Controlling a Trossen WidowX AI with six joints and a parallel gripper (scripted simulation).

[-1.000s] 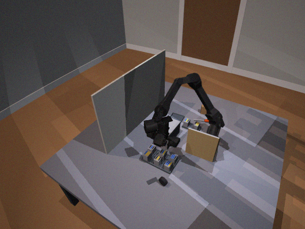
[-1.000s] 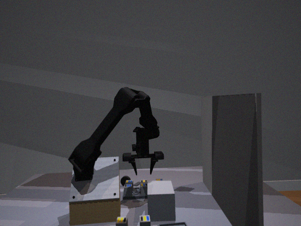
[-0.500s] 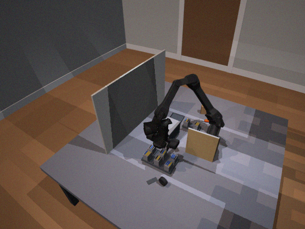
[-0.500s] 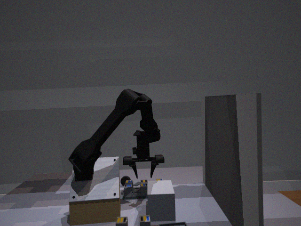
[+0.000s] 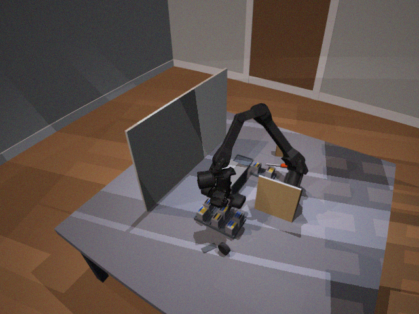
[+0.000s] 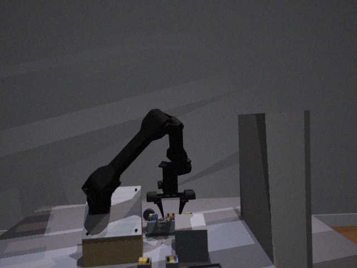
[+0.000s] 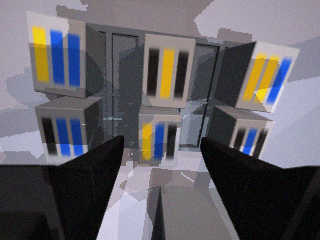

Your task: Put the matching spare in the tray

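Right now my gripper tip is 37 cm to the left of the flat dark tray, 6 cm short of it and 5 cm above it. From my gripper tip the other things lie so: tall grey panel (29 cm ahead, 21 cm to the right, 17 cm above); mounted unit (18 cm to the right, 4 cm ahead, 1 cm below); black tape roll (16 cm to the left, 8 cm behind, 3 cm below).
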